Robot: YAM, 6 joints.
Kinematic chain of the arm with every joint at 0, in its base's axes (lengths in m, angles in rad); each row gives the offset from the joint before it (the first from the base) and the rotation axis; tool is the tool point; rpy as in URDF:
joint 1: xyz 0 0 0.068 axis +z
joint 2: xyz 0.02 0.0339 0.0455 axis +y
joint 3: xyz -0.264 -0.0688 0 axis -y
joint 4: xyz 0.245 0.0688 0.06 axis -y
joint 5: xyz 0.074 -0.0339 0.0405 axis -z
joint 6: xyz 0.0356 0 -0.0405 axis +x
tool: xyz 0 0 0 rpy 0 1.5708 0
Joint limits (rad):
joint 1: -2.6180..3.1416
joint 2: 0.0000..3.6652
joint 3: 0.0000..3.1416
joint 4: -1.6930..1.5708
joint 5: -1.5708..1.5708
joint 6: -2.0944..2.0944
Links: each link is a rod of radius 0.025 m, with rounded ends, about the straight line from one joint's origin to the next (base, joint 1, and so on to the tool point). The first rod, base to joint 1, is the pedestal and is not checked.
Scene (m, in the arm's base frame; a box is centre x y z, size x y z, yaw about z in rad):
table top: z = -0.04
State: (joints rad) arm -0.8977 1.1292 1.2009 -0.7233 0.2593 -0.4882
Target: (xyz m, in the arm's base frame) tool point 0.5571 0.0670 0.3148
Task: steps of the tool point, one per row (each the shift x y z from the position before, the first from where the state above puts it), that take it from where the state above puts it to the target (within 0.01 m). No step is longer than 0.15 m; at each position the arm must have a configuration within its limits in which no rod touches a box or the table.
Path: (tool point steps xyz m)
1: 0.0892 -0.0113 0.0193
2: 0.0990 0.0180 0.0046
3: 0.0969 0.0520 -0.0103
4: 0.0810 0.0849 -0.0247
5: 0.0526 0.1116 -0.0379

